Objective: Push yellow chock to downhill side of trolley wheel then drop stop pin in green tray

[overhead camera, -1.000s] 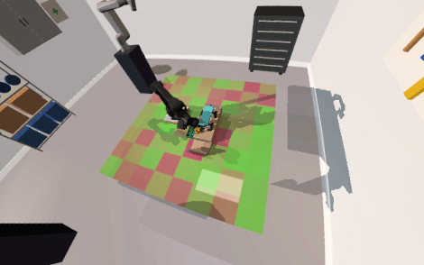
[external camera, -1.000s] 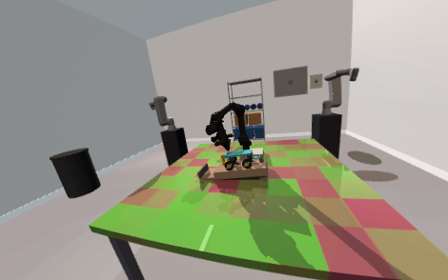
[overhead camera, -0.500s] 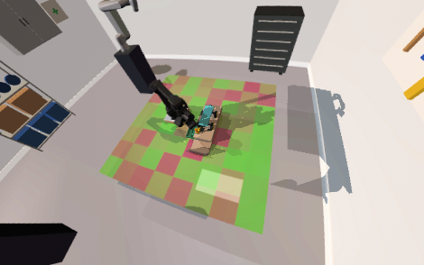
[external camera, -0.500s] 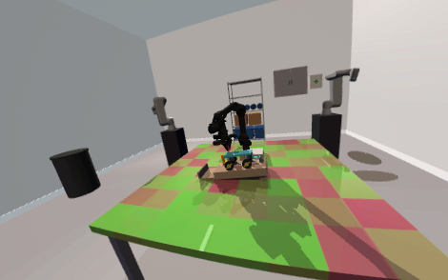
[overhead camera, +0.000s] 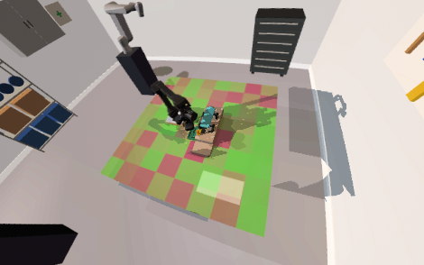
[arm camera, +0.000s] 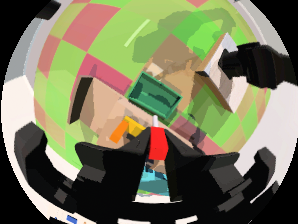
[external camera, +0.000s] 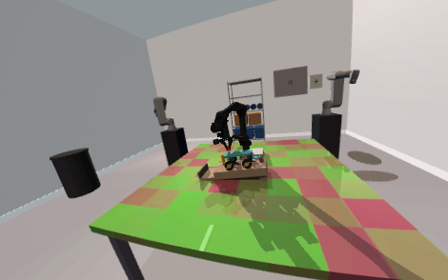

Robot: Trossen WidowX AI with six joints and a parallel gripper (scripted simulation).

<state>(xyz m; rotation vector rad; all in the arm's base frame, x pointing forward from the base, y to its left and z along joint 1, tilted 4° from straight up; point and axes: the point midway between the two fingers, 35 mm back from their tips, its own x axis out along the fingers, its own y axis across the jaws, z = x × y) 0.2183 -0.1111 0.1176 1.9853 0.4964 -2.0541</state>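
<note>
Now: the green tray 2 cm behind my gripper tip and 14 cm below it. The rest, counted from my gripper tip: red-headed stop pin: right at my gripper tip; yellow chock: 5 cm ahead, 1 cm to the right, 5 cm below; trolley: 11 cm ahead, 8 cm to the left, 2 cm below.
</note>
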